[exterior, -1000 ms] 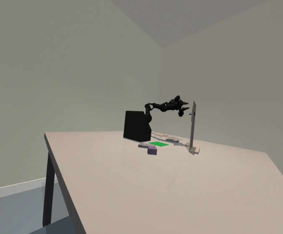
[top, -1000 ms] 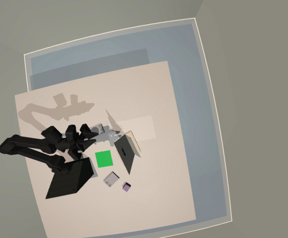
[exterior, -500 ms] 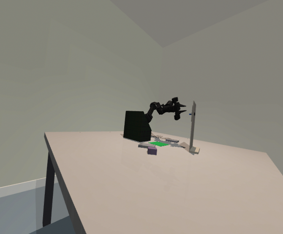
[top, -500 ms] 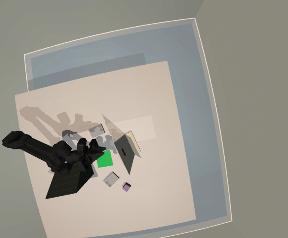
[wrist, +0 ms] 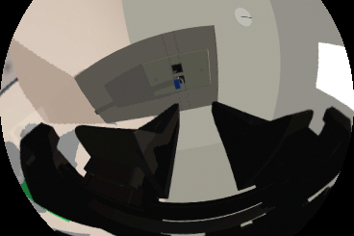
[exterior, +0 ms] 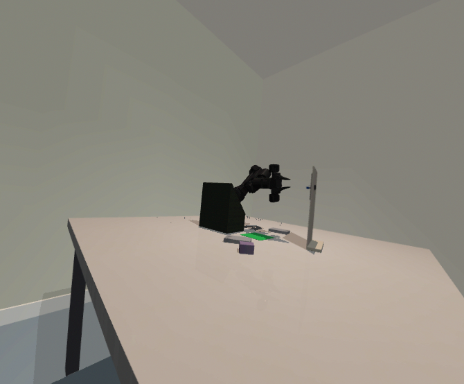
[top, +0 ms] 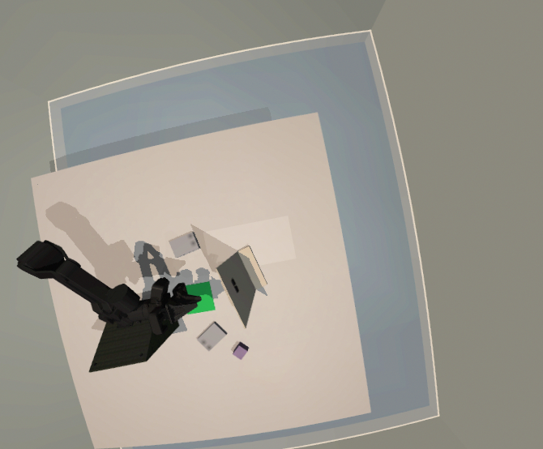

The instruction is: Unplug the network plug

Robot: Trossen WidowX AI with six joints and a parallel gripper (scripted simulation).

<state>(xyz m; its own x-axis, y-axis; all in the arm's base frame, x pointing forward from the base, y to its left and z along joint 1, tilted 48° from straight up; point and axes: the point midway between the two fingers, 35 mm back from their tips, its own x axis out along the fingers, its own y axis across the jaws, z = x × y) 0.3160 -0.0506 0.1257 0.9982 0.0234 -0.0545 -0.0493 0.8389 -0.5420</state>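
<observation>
Now: the network plug 9 cm ahead of my gripper tip, 1 cm to the left of it and 1 cm below it. Also, from my gripper tip: upright panel 11 cm below, 11 cm ahead, 2 cm to the left; then green marked square 26 cm below, 11 cm behind, 6 cm to the right; then purple cube 31 cm to the right, 25 cm below, 1 cm ahead.
</observation>
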